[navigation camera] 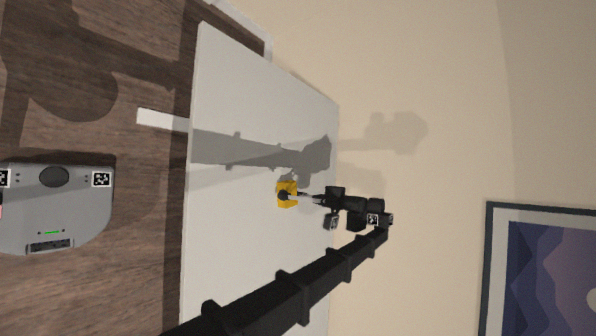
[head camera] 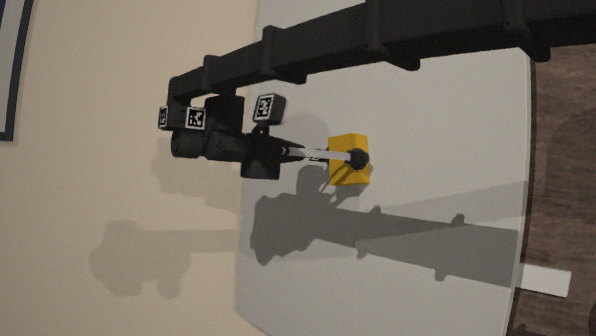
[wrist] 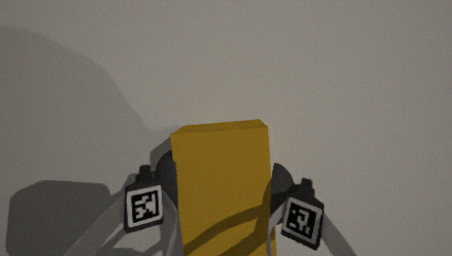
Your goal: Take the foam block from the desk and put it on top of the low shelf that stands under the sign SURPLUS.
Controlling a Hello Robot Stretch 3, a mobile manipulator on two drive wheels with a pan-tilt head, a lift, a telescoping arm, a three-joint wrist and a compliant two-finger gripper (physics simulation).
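Pixels of known places: gripper, fingertip midpoint: (navigation camera: 285, 194) (head camera: 351, 158); robot's base, origin of the base link: (navigation camera: 54, 176).
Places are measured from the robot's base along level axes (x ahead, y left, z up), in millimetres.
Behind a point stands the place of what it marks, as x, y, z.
The foam block (head camera: 340, 143) @(-47, -578, 766) (navigation camera: 287, 204) @(-52, -555, 766) (wrist: 220, 155) is a yellow box on the pale grey desk (head camera: 440, 125) @(-83, -389, 720) (navigation camera: 235, 225) @(-106, -375, 720) (wrist: 350, 75). My gripper (head camera: 343, 157) @(-22, -578, 735) (navigation camera: 292, 196) @(-22, -578, 735) (wrist: 225, 176) @(-22, -578, 735) reaches down over it and is shut on it. In the wrist view one dark fingertip pad presses against each long side of the block. In the head view one finger covers part of the block's top, and the other is mostly hidden. The low shelf and the sign SURPLUS do not show in these views.
My black arm (head camera: 320, 45) @(-96, -277, 1091) (navigation camera: 300, 280) @(-77, -216, 1087) stretches above the desk. A beige wall (head camera: 125, 190) @(92, -1048, 1041) (navigation camera: 425, 75) @(536, -1058, 1127) stands along the desk's far edge, with a framed picture (navigation camera: 486, 270) @(-267, -1016, 1354) on it. My grey base (navigation camera: 75, 210) @(-118, -59, 160) stands on the wooden floor (navigation camera: 90, 285) @(-486, -124, 0) by the desk's near side.
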